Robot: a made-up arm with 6 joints. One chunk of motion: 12 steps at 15 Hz.
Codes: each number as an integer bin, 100 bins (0 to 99) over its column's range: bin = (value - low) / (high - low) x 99, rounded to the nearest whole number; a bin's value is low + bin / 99 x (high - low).
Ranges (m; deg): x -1.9..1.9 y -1.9..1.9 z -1.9..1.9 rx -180..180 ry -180..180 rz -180..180
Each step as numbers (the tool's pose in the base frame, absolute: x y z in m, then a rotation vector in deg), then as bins.
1 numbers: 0.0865 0.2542 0.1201 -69.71 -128.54 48.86
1 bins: 52 56 53 30 14 63
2 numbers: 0.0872 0.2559 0.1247 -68.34 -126.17 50.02
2 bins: 52 56 53 31 15 63
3 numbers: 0.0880 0.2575 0.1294 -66.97 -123.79 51.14
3 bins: 52 56 53 31 15 64
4 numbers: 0.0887 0.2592 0.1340 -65.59 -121.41 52.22
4 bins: 52 56 53 31 16 64
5 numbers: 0.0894 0.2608 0.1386 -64.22 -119.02 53.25
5 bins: 52 56 53 32 17 64
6 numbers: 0.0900 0.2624 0.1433 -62.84 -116.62 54.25
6 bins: 52 56 53 32 17 64
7 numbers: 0.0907 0.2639 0.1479 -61.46 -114.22 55.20
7 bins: 52 56 53 33 18 65
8 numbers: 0.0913 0.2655 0.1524 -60.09 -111.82 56.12
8 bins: 52 56 53 33 19 65
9 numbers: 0.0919 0.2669 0.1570 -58.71 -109.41 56.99
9 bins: 52 56 54 33 19 65
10 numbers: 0.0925 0.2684 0.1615 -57.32 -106.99 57.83
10 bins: 52 56 54 34 20 65
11 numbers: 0.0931 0.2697 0.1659 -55.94 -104.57 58.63
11 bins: 52 57 54 34 21 66
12 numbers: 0.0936 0.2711 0.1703 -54.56 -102.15 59.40
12 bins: 52 57 54 34 21 66
